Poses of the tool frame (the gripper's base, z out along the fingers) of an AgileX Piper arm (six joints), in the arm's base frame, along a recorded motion.
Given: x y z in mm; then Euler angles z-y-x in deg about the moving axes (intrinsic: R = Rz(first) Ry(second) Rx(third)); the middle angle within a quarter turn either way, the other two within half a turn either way.
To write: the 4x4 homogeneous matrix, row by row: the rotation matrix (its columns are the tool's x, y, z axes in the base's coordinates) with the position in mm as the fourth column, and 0 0 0 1 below. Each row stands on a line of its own. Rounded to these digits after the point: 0 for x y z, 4 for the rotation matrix.
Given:
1: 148 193 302 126.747 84.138 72.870
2: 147 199 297 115.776 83.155 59.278
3: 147 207 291 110.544 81.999 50.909
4: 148 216 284 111.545 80.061 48.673
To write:
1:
-0.0611 -0.8048 0.5904 148
0.0818 0.5855 0.8065 193
-0.9948 0.0976 0.0301 302
0 0 0 1

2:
-0.0518 -0.8312 0.5535 147
0.1073 0.5464 0.8306 199
-0.9929 0.1025 0.0609 297
0 0 0 1

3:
-0.0488 -0.8602 0.5077 147
0.1303 0.4984 0.8571 207
-0.9903 0.1080 0.0878 291
0 0 0 1

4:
-0.0634 -0.8859 0.4596 148
0.1605 0.4455 0.8808 216
-0.9850 0.1296 0.1140 284
0 0 0 1

